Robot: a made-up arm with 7 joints. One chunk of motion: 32 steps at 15 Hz.
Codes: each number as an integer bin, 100 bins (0 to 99) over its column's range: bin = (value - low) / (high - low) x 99, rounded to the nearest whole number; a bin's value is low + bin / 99 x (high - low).
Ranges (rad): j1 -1.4..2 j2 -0.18..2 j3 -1.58..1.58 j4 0..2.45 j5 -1.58..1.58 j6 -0.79..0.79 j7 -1.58..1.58
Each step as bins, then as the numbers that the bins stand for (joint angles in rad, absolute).
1 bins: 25 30 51 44 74 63 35
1 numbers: -0.5414 0.4806 0.0479 1.0889 0.7820 0.2155 -0.4628
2 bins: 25 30 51 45 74 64 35
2 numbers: -0.5414 0.4806 0.0479 1.1136 0.7820 0.2314 -0.4628
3 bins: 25 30 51 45 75 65 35
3 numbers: -0.5414 0.4806 0.0479 1.1136 0.8139 0.2474 -0.4628
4 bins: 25 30 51 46 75 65 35
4 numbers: -0.5414 0.4806 0.0479 1.1384 0.8139 0.2474 -0.4628
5 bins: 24 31 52 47 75 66 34
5 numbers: -0.5758 0.5026 0.0798 1.1631 0.8139 0.2633 -0.4947
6 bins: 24 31 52 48 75 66 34
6 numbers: -0.5758 0.5026 0.0798 1.1879 0.8139 0.2633 -0.4947
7 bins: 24 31 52 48 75 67 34
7 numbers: -0.5758 0.5026 0.0798 1.1879 0.8139 0.2793 -0.4947
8 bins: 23 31 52 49 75 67 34
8 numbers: -0.6101 0.5026 0.0798 1.2126 0.8139 0.2793 -0.4947
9 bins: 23 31 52 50 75 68 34
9 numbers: -0.6101 0.5026 0.0798 1.2374 0.8139 0.2953 -0.4947
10 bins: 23 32 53 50 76 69 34
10 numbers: -0.6101 0.5246 0.1117 1.2374 0.8459 0.3112 -0.4947
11 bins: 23 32 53 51 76 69 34
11 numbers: -0.6101 0.5246 0.1117 1.2621 0.8459 0.3112 -0.4947
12 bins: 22 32 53 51 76 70 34
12 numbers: -0.6444 0.5246 0.1117 1.2621 0.8459 0.3272 -0.4947
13 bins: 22 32 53 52 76 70 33
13 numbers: -0.6444 0.5246 0.1117 1.2869 0.8459 0.3272 -0.5267
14 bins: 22 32 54 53 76 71 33
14 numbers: -0.6444 0.5246 0.1436 1.3116 0.8459 0.3431 -0.5267
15 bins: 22 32 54 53 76 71 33
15 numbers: -0.6444 0.5246 0.1436 1.3116 0.8459 0.3431 -0.5267
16 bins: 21 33 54 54 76 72 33
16 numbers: -0.6788 0.5467 0.1436 1.3364 0.8459 0.3591 -0.5267
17 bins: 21 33 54 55 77 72 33
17 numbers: -0.6788 0.5467 0.1436 1.3611 0.8778 0.3591 -0.5267
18 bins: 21 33 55 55 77 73 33
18 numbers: -0.6788 0.5467 0.1756 1.3611 0.8778 0.3751 -0.5267
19 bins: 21 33 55 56 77 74 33
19 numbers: -0.6788 0.5467 0.1756 1.3859 0.8778 0.3910 -0.5267
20 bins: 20 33 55 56 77 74 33
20 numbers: -0.7131 0.5467 0.1756 1.3859 0.8778 0.3910 -0.5267
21 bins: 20 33 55 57 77 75 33
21 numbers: -0.7131 0.5467 0.1756 1.4106 0.8778 0.4070 -0.5267
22 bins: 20 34 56 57 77 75 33
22 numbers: -0.7131 0.5687 0.2075 1.4106 0.8778 0.4070 -0.5267
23 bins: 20 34 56 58 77 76 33
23 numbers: -0.7131 0.5687 0.2075 1.4354 0.8778 0.4229 -0.5267
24 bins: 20 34 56 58 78 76 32
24 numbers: -0.7131 0.5687 0.2075 1.4354 0.9097 0.4229 -0.5586
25 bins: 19 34 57 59 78 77 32
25 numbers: -0.7475 0.5687 0.2394 1.4601 0.9097 0.4389 -0.5586
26 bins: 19 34 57 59 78 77 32
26 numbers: -0.7475 0.5687 0.2394 1.4601 0.9097 0.4389 -0.5586
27 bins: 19 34 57 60 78 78 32
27 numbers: -0.7475 0.5687 0.2394 1.4848 0.9097 0.4548 -0.5586
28 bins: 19 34 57 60 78 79 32
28 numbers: -0.7475 0.5687 0.2394 1.4848 0.9097 0.4708 -0.5586
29 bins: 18 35 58 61 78 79 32
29 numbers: -0.7818 0.5907 0.2713 1.5096 0.9097 0.4708 -0.5586
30 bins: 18 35 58 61 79 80 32
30 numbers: -0.7818 0.5907 0.2713 1.5096 0.9416 0.4868 -0.5586
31 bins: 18 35 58 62 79 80 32
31 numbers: -0.7818 0.5907 0.2713 1.5343 0.9416 0.4868 -0.5586
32 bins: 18 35 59 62 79 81 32
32 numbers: -0.7818 0.5907 0.3032 1.5343 0.9416 0.5027 -0.5586
